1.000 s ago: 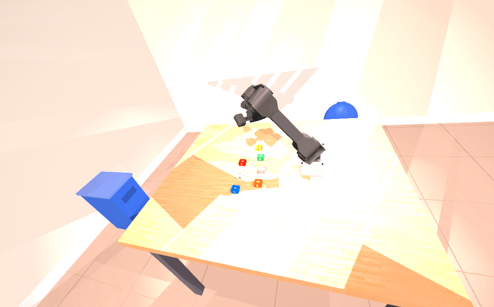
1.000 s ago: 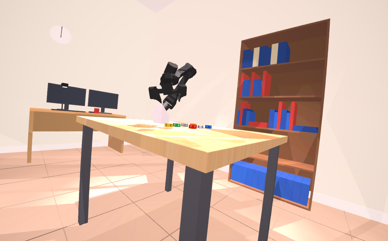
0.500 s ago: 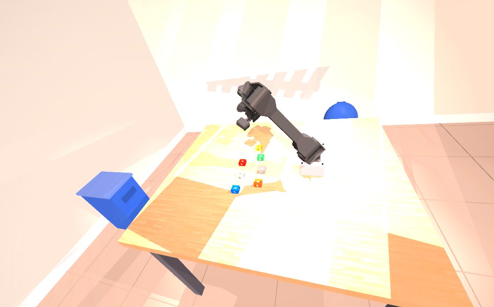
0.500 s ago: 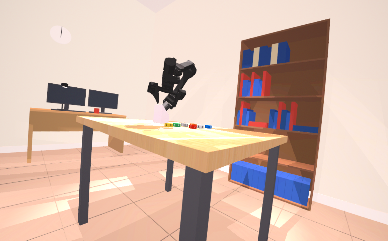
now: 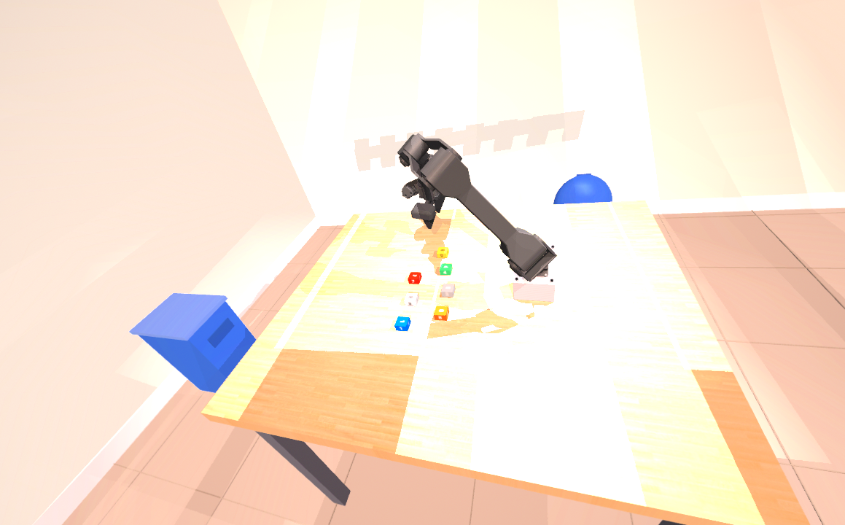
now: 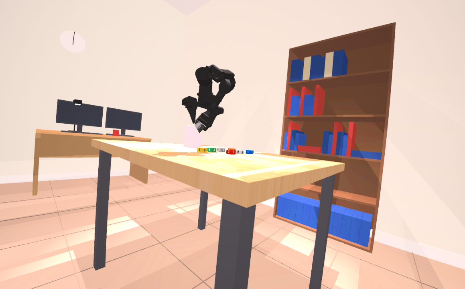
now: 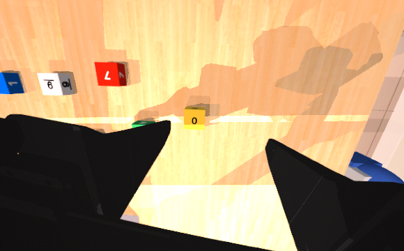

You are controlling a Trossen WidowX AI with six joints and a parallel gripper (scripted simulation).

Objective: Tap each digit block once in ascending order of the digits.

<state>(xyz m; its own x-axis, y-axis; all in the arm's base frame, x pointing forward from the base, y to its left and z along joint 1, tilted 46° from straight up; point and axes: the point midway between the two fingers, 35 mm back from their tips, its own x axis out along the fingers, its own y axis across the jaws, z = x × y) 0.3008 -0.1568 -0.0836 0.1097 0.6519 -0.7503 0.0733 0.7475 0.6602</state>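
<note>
The yellow block is 11 cm below my gripper tip, 3 cm to the left of it and 2 cm behind it. Also, from my gripper tip: red block: 15 cm to the left, 11 cm below, 4 cm ahead; then green block: 11 cm to the left, 11 cm below, 5 cm behind; then white block: 24 cm to the left, 11 cm below, 2 cm ahead.
</note>
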